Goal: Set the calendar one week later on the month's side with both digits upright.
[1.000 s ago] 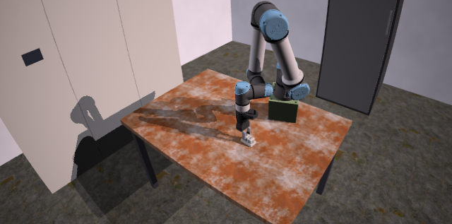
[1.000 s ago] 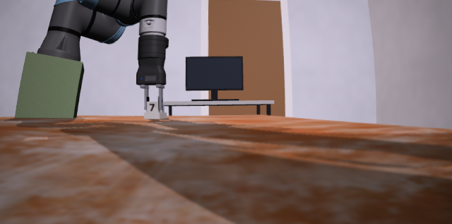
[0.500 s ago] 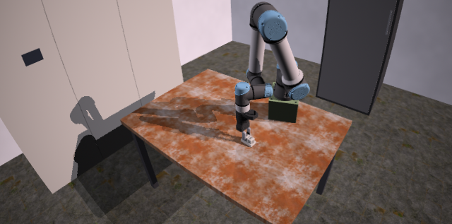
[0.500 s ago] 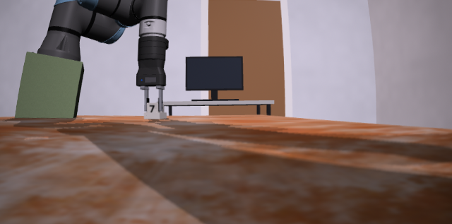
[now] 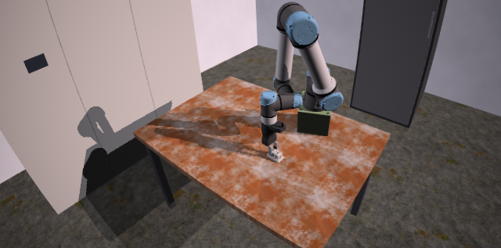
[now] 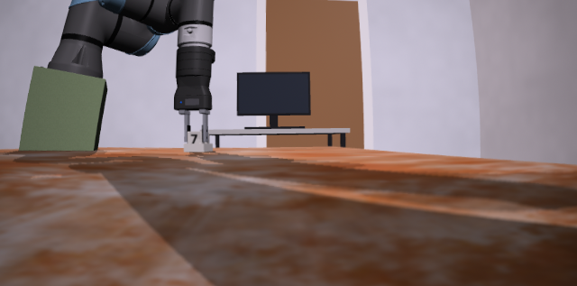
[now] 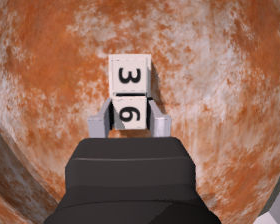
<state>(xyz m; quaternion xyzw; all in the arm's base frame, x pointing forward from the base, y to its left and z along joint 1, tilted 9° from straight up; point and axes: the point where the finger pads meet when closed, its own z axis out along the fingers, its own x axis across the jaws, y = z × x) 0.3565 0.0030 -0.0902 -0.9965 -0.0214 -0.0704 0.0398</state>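
Right now the white tray is 20 mm to the left of my hand and 30 mm below it.
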